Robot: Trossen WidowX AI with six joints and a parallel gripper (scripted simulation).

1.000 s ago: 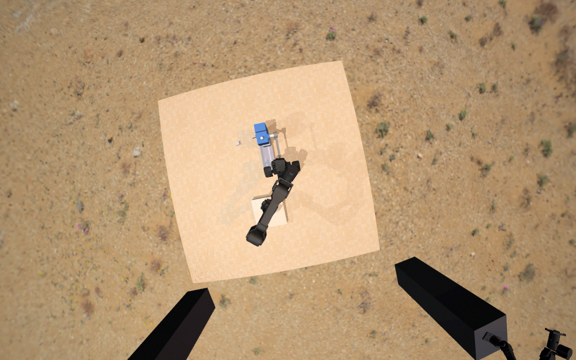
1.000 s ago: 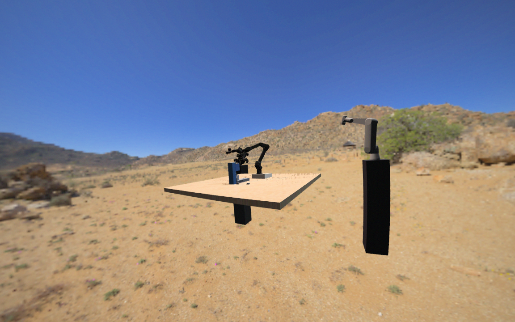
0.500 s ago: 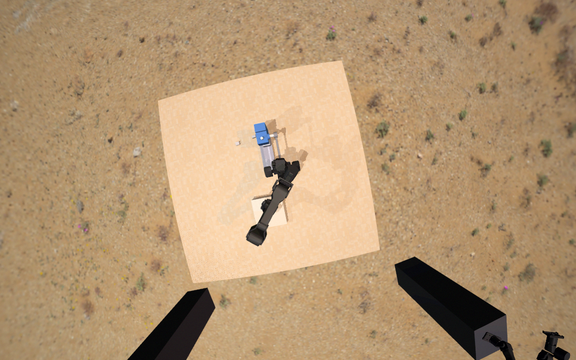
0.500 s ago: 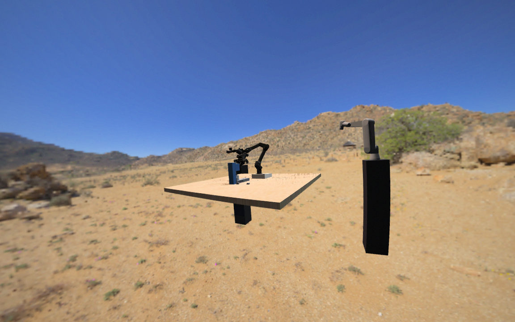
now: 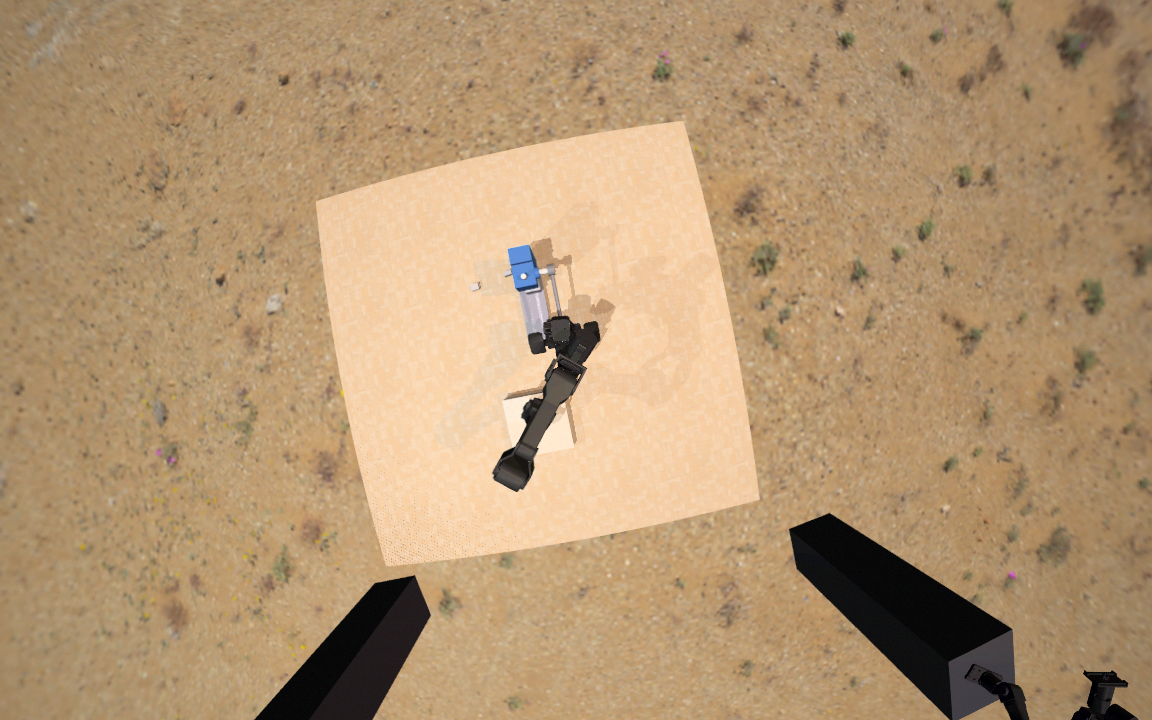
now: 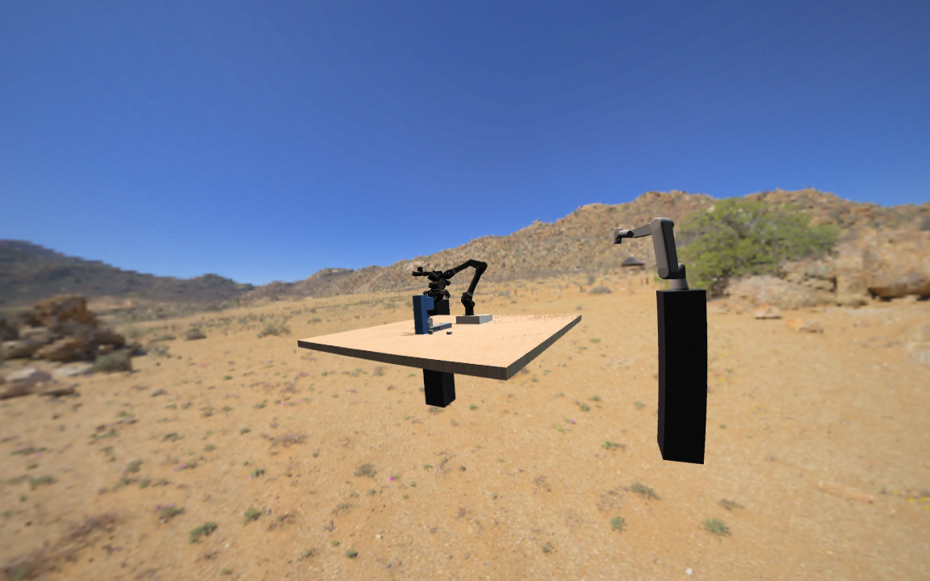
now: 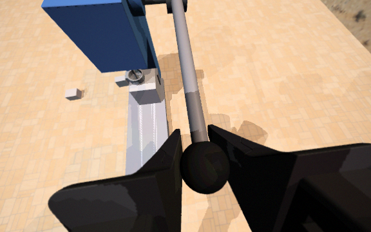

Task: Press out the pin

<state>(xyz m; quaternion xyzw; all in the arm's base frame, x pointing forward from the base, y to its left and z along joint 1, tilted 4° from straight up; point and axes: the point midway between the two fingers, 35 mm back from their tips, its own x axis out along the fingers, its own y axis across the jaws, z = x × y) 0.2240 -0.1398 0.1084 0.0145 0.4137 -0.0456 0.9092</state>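
My gripper tip is now 50 mm short of the lever, 30 mm below it and 10 mm to the right of it. Also, from my gripper tip: punch ram: 130 mm ahead, 60 mm to the left, 20 mm below.
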